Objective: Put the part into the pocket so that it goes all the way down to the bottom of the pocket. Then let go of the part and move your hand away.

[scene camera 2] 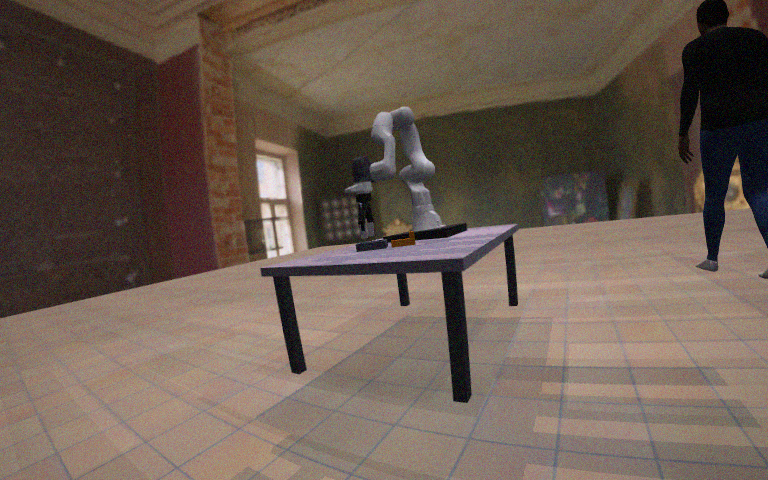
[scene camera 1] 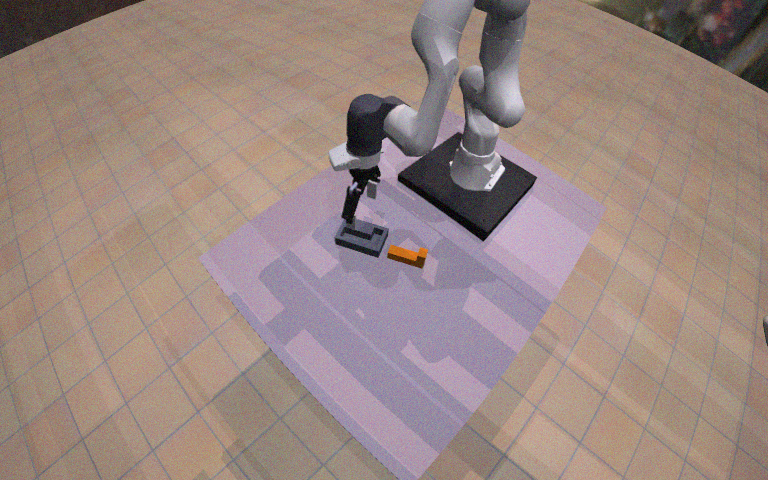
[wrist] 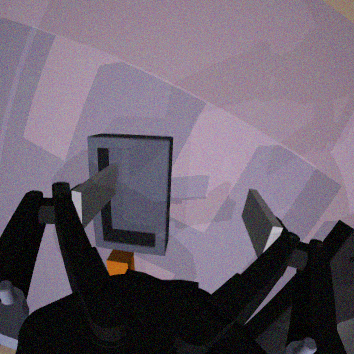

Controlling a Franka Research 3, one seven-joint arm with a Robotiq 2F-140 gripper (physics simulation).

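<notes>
The orange L-shaped part [scene camera 1: 403, 255] [scene camera 2: 400, 243] [wrist: 119, 265] lies on the table beside the grey block, outside its pocket; in the wrist view my gripper's body hides most of it. The grey block [scene camera 1: 357, 245] [scene camera 2: 370, 245] [wrist: 145, 200] rests on the table. Its L-shaped pocket [wrist: 131, 237] holds no part; one finger covers a stretch of it in the wrist view. My gripper [scene camera 1: 361, 204] [scene camera 2: 367, 230] [wrist: 179, 191] is wide open and empty, above the block. One fingertip is over the pocket's long arm, and the other is off past the block's side.
The arm's black base plate [scene camera 1: 419, 189] [scene camera 2: 453, 229] stands on the table [scene camera 1: 339, 367] [scene camera 2: 362, 268] behind the part. A person [scene camera 2: 730, 84] stands on the floor at the right in the second scene view, away from the table.
</notes>
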